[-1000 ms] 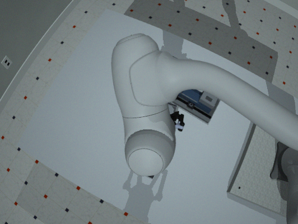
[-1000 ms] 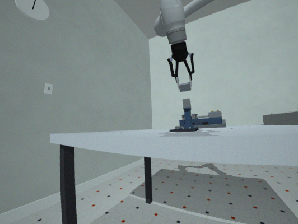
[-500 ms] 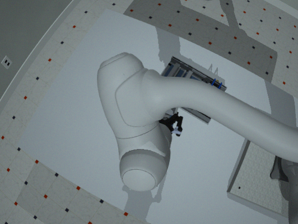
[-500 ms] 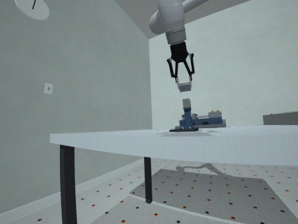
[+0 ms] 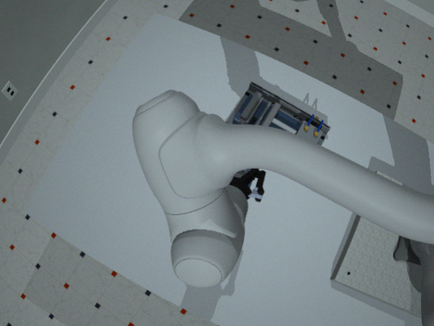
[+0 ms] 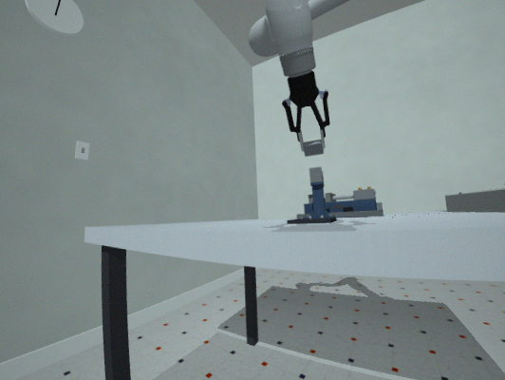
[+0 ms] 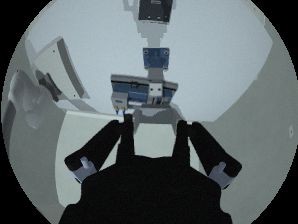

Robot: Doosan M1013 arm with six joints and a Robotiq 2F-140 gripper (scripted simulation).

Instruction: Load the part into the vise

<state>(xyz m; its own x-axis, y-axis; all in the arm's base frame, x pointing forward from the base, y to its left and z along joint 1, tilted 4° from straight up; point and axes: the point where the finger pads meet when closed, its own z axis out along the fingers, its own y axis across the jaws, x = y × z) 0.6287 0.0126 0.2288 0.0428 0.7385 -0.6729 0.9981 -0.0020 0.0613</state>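
Right now the part is 2 cm to the right of my hand and 2 cm below it. Also, from my hand: vise: 7 cm behind, 21 cm to the right, 22 cm below; then air cylinder: 16 cm behind, 19 cm to the right, 18 cm below.
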